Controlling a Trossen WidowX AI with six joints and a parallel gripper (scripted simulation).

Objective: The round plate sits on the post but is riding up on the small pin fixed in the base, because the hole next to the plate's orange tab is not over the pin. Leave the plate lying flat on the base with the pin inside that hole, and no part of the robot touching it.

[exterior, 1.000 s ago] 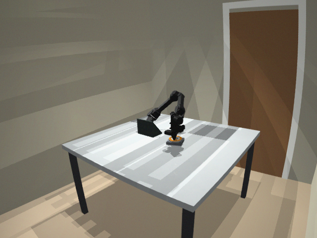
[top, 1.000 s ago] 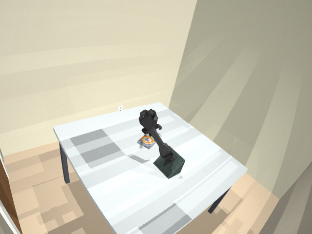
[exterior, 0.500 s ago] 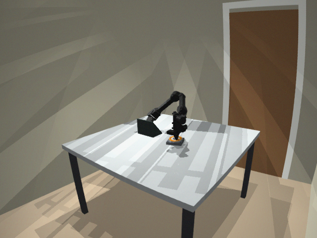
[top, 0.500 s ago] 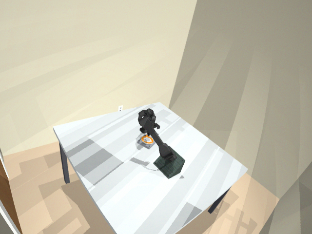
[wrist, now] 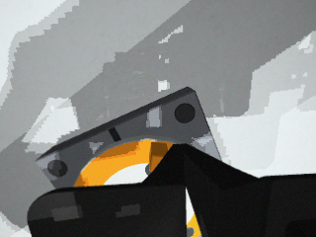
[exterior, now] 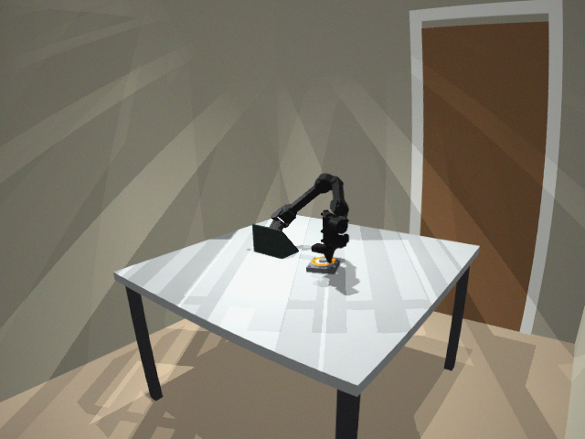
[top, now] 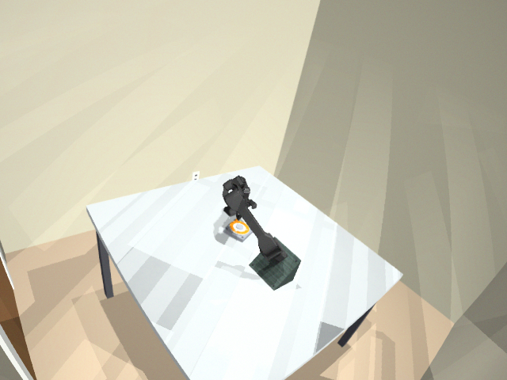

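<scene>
The round plate lies 3 cm behind my gripper tip and 2 cm to the left of it. Round my gripper tip: square base (5 cm behind, 2 cm to the left, 2 cm below).
</scene>
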